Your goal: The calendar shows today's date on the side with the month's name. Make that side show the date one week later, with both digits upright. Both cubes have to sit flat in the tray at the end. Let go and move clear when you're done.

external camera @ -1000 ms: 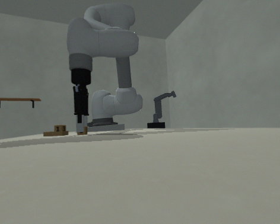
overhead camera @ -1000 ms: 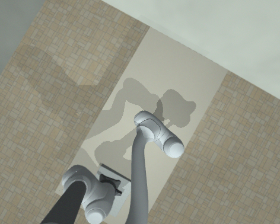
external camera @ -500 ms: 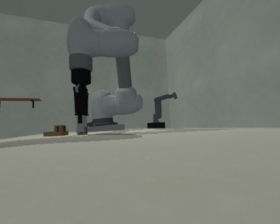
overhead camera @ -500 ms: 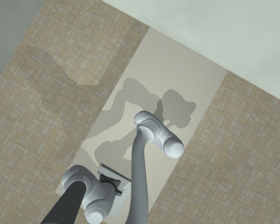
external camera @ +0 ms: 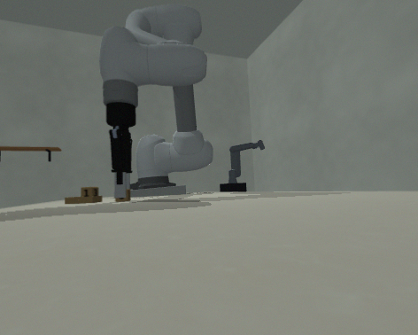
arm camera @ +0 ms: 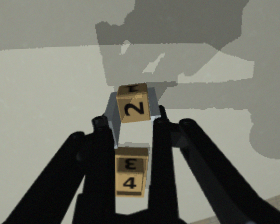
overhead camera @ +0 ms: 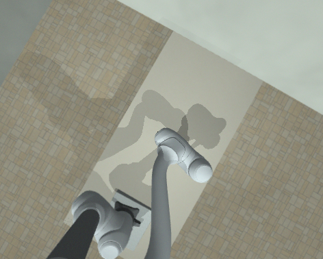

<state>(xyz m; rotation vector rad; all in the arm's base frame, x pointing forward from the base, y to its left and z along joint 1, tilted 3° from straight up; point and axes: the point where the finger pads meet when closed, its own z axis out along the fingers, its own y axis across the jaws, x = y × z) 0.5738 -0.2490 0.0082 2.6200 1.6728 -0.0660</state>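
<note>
My gripper is now 70 mm past the tray, 90 mm to the left of it and 30 mm above it. From my hand the other things lie so: wooden cube 30 mm below.
</note>
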